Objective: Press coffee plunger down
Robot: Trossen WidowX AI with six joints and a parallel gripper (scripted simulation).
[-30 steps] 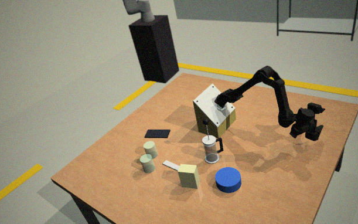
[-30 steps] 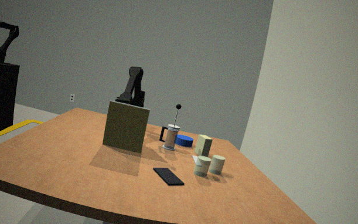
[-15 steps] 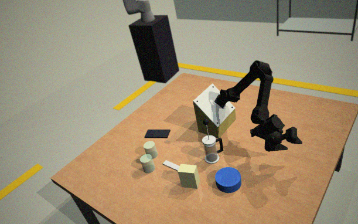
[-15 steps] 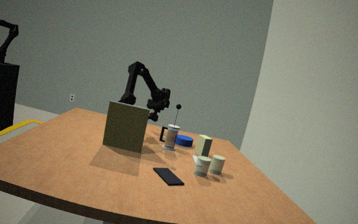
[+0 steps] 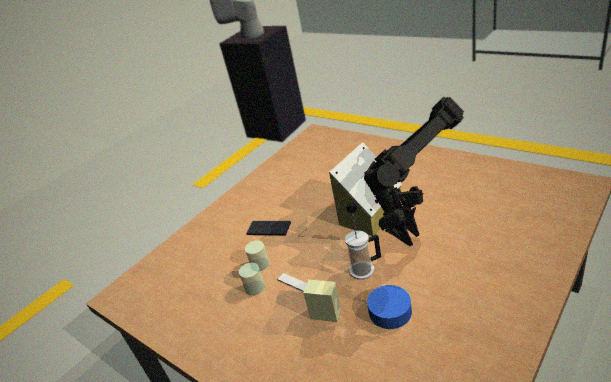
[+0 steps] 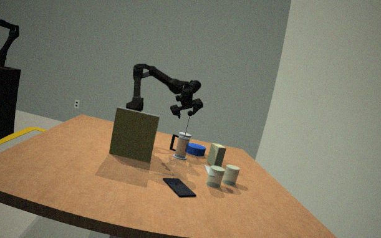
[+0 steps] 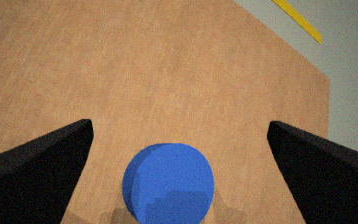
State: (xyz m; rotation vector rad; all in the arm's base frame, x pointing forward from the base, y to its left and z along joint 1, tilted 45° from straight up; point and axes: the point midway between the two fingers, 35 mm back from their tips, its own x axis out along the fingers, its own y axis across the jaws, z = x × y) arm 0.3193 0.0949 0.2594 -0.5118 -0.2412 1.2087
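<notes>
My gripper tip is now 19 cm to the left of the glass coffee press, 8 cm above it and 4 cm past it. Also, from my gripper tip: blue disc: 18 cm below, 9 cm ahead, 5 cm to the right.
</notes>
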